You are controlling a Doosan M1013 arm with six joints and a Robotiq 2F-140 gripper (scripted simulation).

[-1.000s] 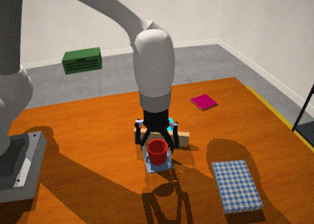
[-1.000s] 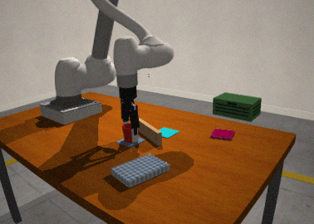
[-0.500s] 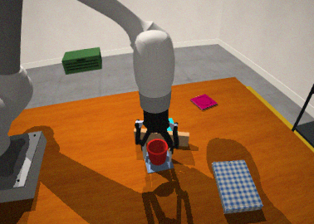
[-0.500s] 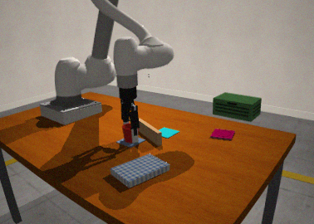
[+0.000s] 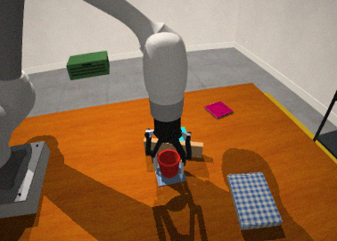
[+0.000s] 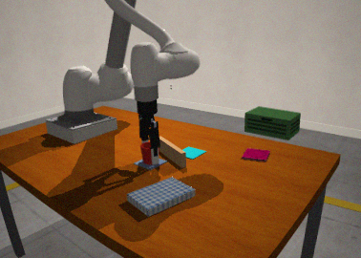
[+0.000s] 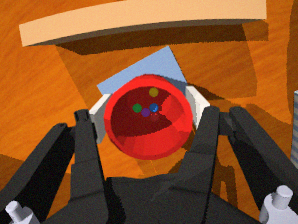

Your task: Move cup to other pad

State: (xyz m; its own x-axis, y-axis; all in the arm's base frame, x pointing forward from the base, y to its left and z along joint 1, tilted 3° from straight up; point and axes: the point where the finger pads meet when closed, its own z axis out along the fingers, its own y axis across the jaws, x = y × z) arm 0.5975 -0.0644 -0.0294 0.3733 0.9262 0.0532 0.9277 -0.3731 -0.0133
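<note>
The red cup is 2 cm below my hand. Round my hand: pad: 5 cm below; then wooden rail: 8 cm to the left, 3 cm ahead, 2 cm below; then blue checked box: 22 cm ahead, 18 cm to the right, 3 cm below.
</note>
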